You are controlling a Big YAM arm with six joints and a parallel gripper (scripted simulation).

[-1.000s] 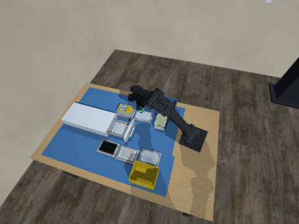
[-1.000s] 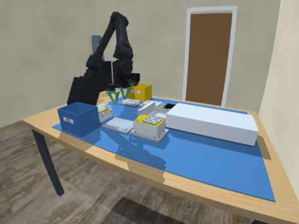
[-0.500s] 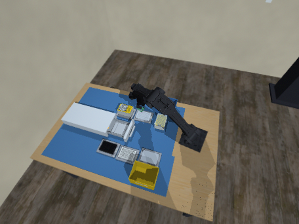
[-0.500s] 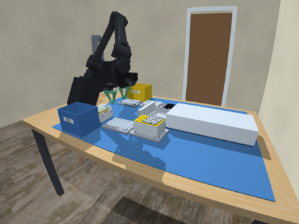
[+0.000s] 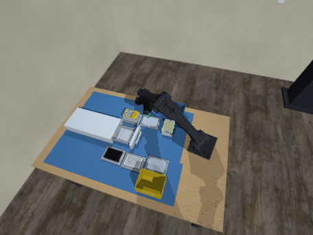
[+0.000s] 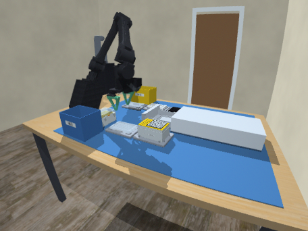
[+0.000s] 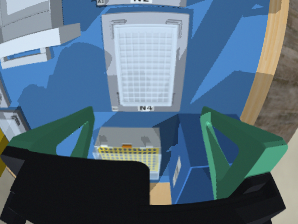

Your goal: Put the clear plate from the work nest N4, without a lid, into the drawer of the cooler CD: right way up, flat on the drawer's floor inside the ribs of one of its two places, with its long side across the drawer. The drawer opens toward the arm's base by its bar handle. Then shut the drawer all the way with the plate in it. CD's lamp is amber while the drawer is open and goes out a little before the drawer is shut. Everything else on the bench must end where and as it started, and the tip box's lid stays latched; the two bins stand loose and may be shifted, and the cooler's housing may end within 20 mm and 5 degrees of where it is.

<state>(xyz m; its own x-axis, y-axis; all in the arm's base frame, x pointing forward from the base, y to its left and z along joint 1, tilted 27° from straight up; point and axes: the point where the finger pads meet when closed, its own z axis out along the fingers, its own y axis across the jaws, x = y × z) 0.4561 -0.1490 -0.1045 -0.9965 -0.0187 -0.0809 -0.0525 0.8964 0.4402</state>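
Now: hand 120 mm above the clear plate. Round my hand: blue bin 180 mm behind, 130 mm to the right, 100 mm below; yellow-labelled tip box 170 mm ahead, 10 mm to the left, 80 mm below; grey work nest 130 mm below.
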